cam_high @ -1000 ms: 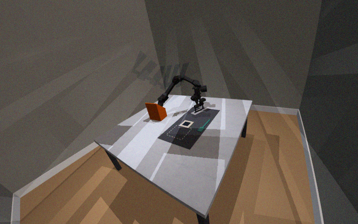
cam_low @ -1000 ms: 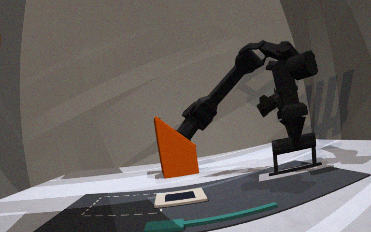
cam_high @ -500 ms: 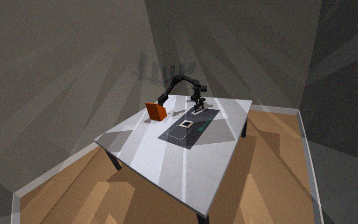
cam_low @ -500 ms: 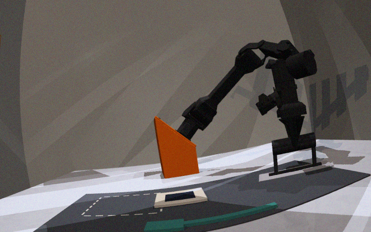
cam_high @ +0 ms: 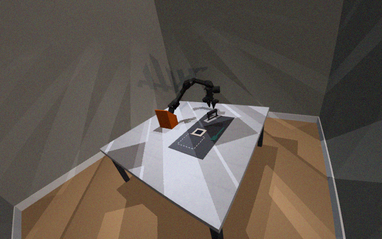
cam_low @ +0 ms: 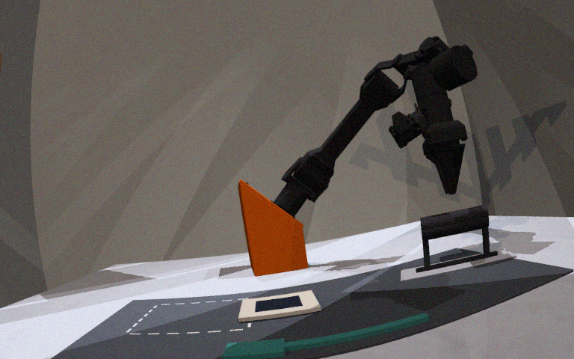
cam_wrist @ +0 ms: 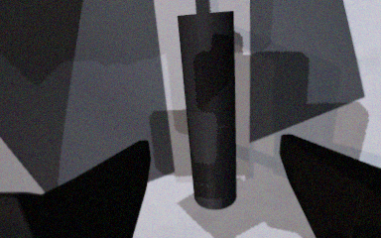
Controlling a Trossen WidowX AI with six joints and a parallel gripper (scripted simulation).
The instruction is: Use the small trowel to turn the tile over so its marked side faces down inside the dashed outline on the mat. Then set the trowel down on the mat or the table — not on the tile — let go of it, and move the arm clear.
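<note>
My gripper tip is 5 cm short of the dark mat, 25 cm to the left of it and 14 cm above it. The rest, counted from my gripper tip: teal trowel: 19 cm ahead, 26 cm to the right, 11 cm below; then beige tile: 2 cm ahead, 29 cm to the right, 11 cm below.
</note>
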